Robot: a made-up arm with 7 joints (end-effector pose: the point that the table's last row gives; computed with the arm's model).
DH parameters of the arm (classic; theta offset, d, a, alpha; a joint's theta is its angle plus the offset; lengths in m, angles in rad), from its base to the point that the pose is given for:
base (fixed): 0 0.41 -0.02 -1.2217
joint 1: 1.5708 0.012 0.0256 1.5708
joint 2: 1.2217 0 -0.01 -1.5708
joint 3: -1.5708 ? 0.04 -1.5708
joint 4: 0 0.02 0 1.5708
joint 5: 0 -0.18 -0.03 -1.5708
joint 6: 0 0 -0.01 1.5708
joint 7: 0 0 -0.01 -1.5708
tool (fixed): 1.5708 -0.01 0 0
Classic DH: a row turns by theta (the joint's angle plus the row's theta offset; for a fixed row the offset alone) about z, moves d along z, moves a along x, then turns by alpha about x.
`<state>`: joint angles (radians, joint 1 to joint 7).
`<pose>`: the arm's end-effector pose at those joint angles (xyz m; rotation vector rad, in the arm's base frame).
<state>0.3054 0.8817 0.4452 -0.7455 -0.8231 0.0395 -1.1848</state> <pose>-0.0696 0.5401 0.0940 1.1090 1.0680 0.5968</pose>
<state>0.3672 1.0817 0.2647 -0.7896 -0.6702 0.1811 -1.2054</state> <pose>-0.0539 0.5761 0.1743 1.2894 1.1411 0.6276</pose>
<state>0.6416 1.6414 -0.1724 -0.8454 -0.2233 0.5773 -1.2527</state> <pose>-0.0167 0.6104 0.3896 1.7549 1.5506 0.7850</pose>
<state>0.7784 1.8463 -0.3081 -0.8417 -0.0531 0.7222 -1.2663</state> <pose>0.0126 0.6026 0.4603 1.9431 1.7272 0.8992</pose>
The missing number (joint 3, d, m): -0.43
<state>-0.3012 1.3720 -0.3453 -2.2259 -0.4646 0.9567 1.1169</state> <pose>0.2441 0.3293 0.3310 -0.9719 -0.3156 -0.0107</pose>
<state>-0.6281 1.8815 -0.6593 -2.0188 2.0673 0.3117 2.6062</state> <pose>0.2075 0.3457 0.4821 1.8956 -0.1543 -0.7944</pose>
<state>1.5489 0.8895 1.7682 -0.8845 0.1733 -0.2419 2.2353</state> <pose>-0.4539 0.3893 0.5899 -1.5336 -1.7139 0.0355</pose>
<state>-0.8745 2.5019 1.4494 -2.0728 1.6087 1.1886 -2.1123</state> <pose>-0.2425 0.1204 0.7055 1.9037 -1.0724 0.3818</pose>
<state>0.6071 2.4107 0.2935 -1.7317 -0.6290 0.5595 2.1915</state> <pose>0.2906 0.2931 0.6119 -0.7981 -0.0490 -0.0602</pose>
